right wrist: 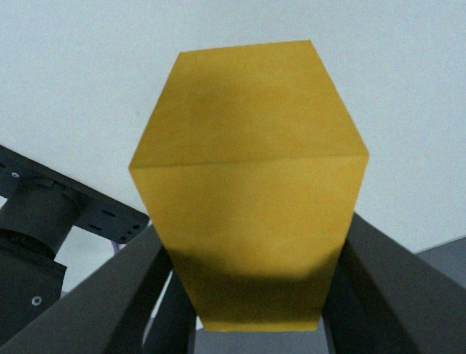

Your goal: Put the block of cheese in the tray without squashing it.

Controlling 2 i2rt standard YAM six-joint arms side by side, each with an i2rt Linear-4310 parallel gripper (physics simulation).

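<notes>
A large yellow-orange block of cheese (pixel 250 110) fills the middle of the right wrist view, with two of its faces showing. My right gripper (pixel 252 186) is shut on it, with one dark finger against each side, near the lower part of the block in the view. The block's faces look flat and its edges straight. The fingertips are partly hidden by the block. The tray does not show in this view. My left gripper is not in view.
A pale table top (pixel 65 75) lies behind the block. A dark arm part with a round joint and a flat plate with holes (pixel 107 215) stands at the left. Beyond the table's edge at the lower right is a grey surface (pixel 445 262).
</notes>
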